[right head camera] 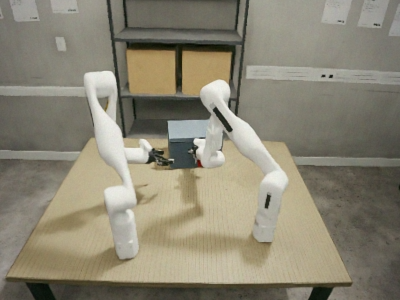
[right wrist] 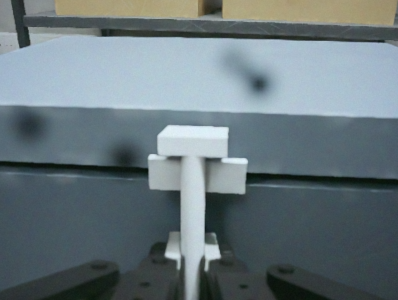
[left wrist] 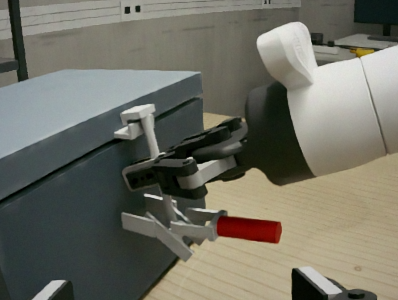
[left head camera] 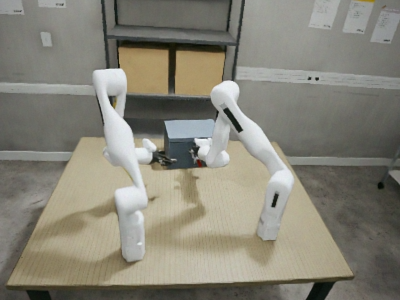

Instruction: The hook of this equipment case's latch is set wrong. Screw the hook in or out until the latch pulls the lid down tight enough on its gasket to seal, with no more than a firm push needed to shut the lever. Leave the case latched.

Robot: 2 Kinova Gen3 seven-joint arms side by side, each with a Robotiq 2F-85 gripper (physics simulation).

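Places are measured from the left arm's base along level axes (x ahead, y left, z up), in centimetres.
Pixels of known places: left gripper, between the fingertips: (right head camera: pixel 168 157) (left head camera: pixel 169 157); right gripper, between the fingertips: (right head camera: pixel 195 147) (right wrist: pixel 191 254) (left wrist: pixel 130 177) (left head camera: pixel 194 147); left arm's base, origin of its link: (right head camera: pixel 127 249) (left head camera: pixel 133 251); right arm's base, origin of its link: (right head camera: pixel 262 233) (left head camera: pixel 266 232).
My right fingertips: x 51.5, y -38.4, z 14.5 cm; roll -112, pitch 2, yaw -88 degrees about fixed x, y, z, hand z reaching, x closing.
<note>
For each thing: its top centre in the pictures, then the offset to it from my right fingertips. "spot": a spot on its surface instead. Level surfaces: height alone.
- blue-grey equipment case, a spot on its surface: (left wrist: pixel 55 235) (left head camera: pixel 177 149) (right head camera: pixel 178 149) spot: dx +0.7, dy +9.5, dz -0.7 cm
- white hook's T-shaped head, a spot on its surface: (right wrist: pixel 192 142) (left wrist: pixel 147 109) spot: dx -2.1, dy -0.2, dz +6.4 cm
- white keeper, a spot on its surface: (right wrist: pixel 164 173) (left wrist: pixel 135 130) spot: dx -1.5, dy +0.9, dz +4.9 cm
- lever's red handle, a spot on its surface: (left wrist: pixel 249 229) (left head camera: pixel 198 162) (right head camera: pixel 197 162) spot: dx -11.3, dy +1.0, dz -2.3 cm
- wooden table, height of its surface: dz -14.5 cm
The blue-grey equipment case (left head camera: pixel 177 145) (right head camera: pixel 180 147) (left wrist: pixel 55 235) has its lid (left wrist: pixel 100 95) (right wrist: pixel 150 75) down, with a dark seam below the lid's rim. The white hook's T-shaped head (left wrist: pixel 137 113) (right wrist: pixel 192 142) stands above the white keeper (left wrist: pixel 127 131) (right wrist: pixel 164 173) on the lid's front. The lever's red handle (left head camera: pixel 199 163) (right head camera: pixel 199 163) (left wrist: pixel 249 229) sticks outward, below my right gripper. My right gripper (left head camera: pixel 194 150) (right head camera: pixel 192 151) (left wrist: pixel 130 177) (right wrist: pixel 191 254) is shut on the hook's shaft. My left gripper (left head camera: pixel 172 161) (right head camera: pixel 170 161) (left wrist: pixel 184 288) is open, left of the latch.
The case stands at the back of the wooden table (left head camera: pixel 165 260) (right head camera: pixel 165 260). Behind it is a grey shelf rack (left head camera: pixel 170 35) (right head camera: pixel 177 35) with two cardboard boxes (left head camera: pixel 144 69) (right head camera: pixel 206 70). My right forearm reaches in close to the case's front.
</note>
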